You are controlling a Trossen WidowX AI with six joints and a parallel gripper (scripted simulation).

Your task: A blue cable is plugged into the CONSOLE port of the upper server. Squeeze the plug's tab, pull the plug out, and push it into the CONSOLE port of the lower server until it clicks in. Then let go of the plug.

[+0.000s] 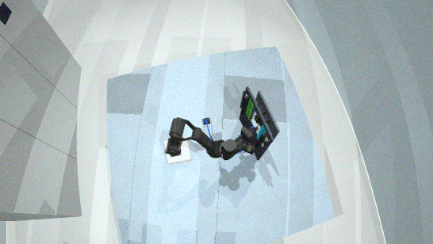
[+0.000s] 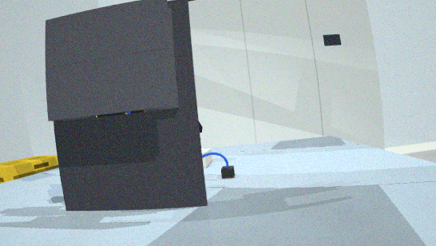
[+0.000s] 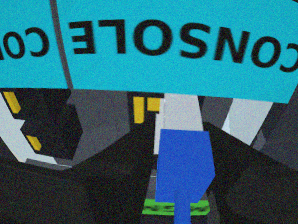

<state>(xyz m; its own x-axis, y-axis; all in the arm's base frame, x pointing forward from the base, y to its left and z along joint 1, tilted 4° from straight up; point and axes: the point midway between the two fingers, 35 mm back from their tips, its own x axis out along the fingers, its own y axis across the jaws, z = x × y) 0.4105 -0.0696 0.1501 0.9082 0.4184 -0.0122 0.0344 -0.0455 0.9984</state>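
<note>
Right now the blue plug is right at my gripper tip. The rest, counted from my gripper tip: dark block 220 mm behind, 190 mm to the left, 210 mm below.
</note>
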